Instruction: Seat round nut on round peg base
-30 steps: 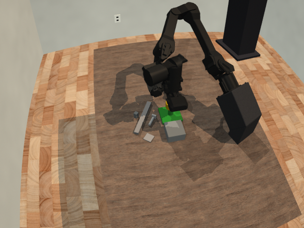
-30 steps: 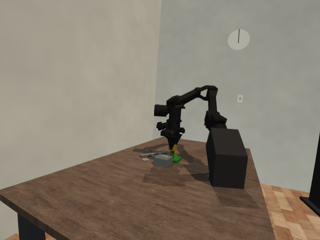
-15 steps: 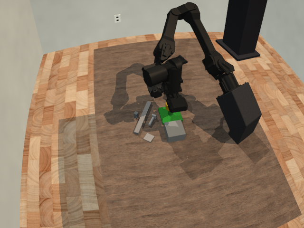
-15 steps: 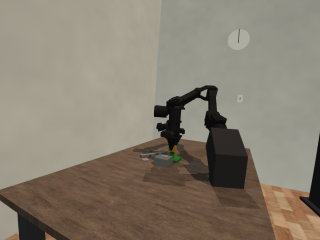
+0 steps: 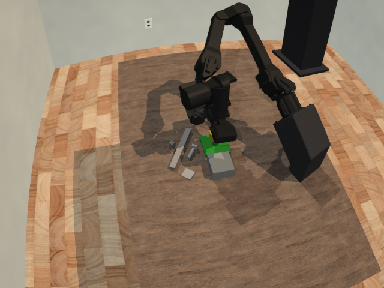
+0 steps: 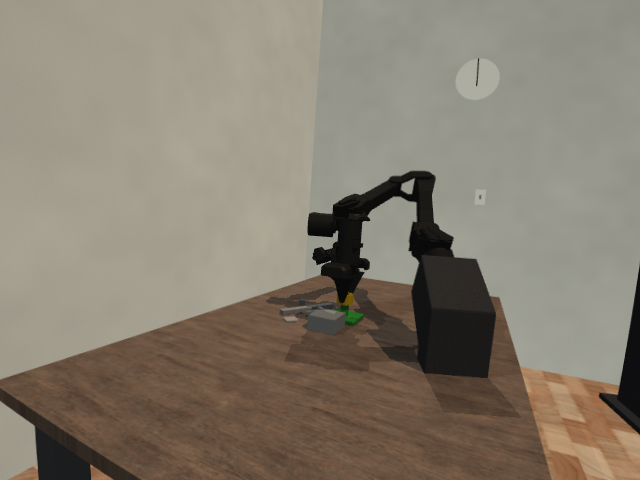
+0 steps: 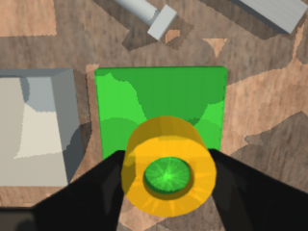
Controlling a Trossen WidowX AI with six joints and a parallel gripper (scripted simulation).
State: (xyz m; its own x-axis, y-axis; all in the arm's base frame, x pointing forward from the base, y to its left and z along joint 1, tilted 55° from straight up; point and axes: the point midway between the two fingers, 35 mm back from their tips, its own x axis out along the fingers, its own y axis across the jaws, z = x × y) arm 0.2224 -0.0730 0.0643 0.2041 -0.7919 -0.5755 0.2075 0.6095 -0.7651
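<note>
My hand is 7 cm short of the grey bolt, 7 cm above it and 1 cm to the left of it. Round my hand: flat tile: 12 cm ahead, 8 cm below, 7 cm to the left; long grey bar: 10 cm ahead, 8 cm below, 3 cm to the right; grey block: 9 cm to the left, 6 cm below, 3 cm ahead.
</note>
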